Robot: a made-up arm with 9 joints.
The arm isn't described. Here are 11 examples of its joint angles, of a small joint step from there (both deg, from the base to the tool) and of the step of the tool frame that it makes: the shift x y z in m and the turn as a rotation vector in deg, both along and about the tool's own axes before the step.
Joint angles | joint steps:
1: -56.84 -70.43 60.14 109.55 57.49 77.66 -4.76 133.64 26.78 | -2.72 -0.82 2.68 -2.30 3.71 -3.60 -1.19 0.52 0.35
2: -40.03 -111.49 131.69 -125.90 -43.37 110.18 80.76 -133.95 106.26 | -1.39 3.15 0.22 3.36 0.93 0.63 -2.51 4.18 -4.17
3: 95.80 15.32 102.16 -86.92 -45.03 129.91 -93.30 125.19 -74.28 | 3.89 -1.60 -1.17 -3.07 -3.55 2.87 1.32 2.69 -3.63
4: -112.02 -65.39 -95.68 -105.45 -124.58 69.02 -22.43 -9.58 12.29 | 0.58 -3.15 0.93 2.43 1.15 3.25 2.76 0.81 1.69
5: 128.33 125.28 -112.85 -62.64 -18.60 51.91 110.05 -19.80 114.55 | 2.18 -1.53 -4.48 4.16 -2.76 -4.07 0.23 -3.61 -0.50
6: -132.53 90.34 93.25 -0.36 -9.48 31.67 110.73 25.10 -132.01 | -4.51 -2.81 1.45 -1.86 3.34 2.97 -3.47 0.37 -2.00
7: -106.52 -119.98 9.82 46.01 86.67 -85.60 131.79 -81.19 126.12 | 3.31 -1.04 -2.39 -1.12 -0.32 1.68 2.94 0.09 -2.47
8: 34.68 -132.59 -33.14 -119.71 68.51 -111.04 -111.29 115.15 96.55 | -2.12 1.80 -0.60 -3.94 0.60 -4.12 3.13 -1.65 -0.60
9: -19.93 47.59 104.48 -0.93 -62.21 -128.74 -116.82 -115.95 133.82 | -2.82 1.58 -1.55 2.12 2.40 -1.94 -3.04 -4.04 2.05
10: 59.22 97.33 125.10 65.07 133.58 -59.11 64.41 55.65 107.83 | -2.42 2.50 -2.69 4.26 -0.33 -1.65 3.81 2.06 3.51
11: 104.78 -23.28 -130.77 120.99 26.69 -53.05 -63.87 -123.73 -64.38 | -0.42 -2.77 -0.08 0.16 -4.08 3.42 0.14 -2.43 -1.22
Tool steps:
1: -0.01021 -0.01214 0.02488 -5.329 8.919 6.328
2: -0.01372 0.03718 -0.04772 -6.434 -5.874 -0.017
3: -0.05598 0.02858 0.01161 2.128 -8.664 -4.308
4: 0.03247 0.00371 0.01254 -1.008 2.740 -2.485
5: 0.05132 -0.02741 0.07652 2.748 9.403 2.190
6: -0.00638 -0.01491 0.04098 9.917 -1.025 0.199
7: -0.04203 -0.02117 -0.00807 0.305 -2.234 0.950
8: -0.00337 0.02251 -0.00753 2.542 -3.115 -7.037
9: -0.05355 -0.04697 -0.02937 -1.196 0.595 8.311
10: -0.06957 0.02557 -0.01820 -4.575 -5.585 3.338
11: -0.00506 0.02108 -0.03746 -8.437 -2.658 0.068
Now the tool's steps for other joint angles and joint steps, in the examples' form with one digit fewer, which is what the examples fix.
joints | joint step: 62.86 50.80 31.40 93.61 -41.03 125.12 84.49 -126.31 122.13 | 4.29 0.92 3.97 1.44 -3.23 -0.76 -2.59 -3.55 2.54
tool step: -0.0443 -0.0346 0.0318 4.44 1.93 5.02
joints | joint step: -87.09 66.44 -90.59 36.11 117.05 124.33 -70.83 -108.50 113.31 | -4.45 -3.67 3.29 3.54 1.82 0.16 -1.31 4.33 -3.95
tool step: -0.1002 0.0484 -0.0126 -2.84 -6.93 5.02
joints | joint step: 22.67 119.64 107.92 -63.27 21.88 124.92 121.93 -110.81 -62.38 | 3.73 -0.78 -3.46 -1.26 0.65 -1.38 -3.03 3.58 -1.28
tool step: -0.0891 -0.0155 0.0332 4.65 -7.28 5.16
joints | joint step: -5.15 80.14 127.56 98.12 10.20 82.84 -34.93 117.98 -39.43 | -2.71 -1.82 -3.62 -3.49 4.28 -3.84 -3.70 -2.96 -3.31
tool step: 0.0025 0.0017 -0.0242 -1.14 1.81 -0.12
